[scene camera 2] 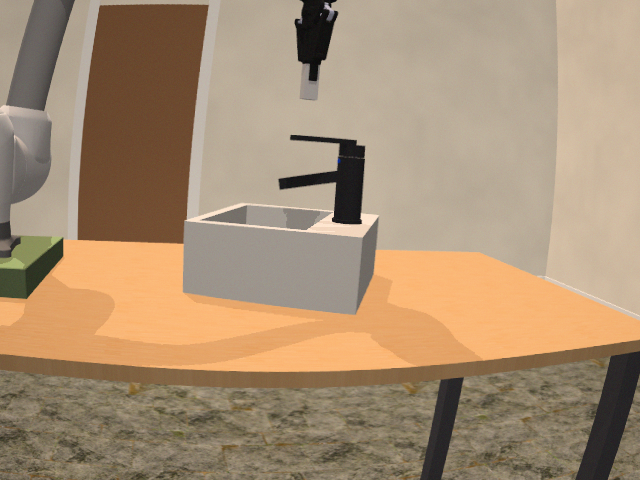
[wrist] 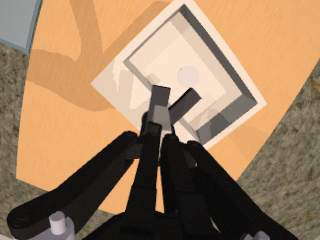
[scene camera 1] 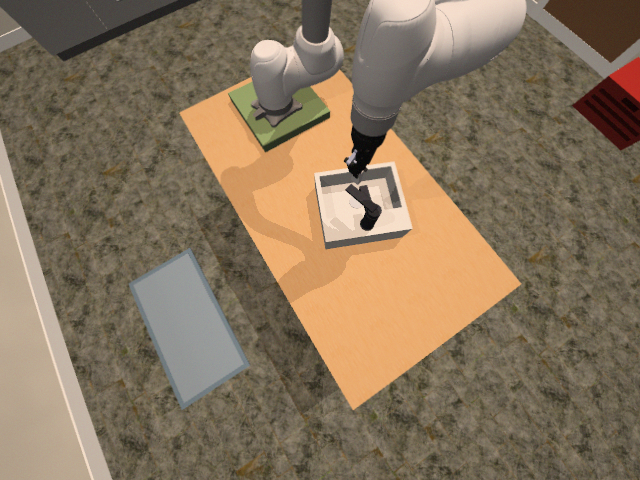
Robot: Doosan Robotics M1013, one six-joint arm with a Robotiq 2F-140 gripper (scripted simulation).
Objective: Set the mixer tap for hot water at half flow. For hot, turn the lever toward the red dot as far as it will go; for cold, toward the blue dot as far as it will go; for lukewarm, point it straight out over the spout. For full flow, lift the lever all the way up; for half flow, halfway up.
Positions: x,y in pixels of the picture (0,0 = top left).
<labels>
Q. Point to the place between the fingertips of my gripper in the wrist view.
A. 159,116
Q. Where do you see a black mixer tap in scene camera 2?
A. At 349,177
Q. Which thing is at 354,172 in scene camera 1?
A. My gripper.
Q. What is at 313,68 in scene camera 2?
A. My gripper.
</labels>
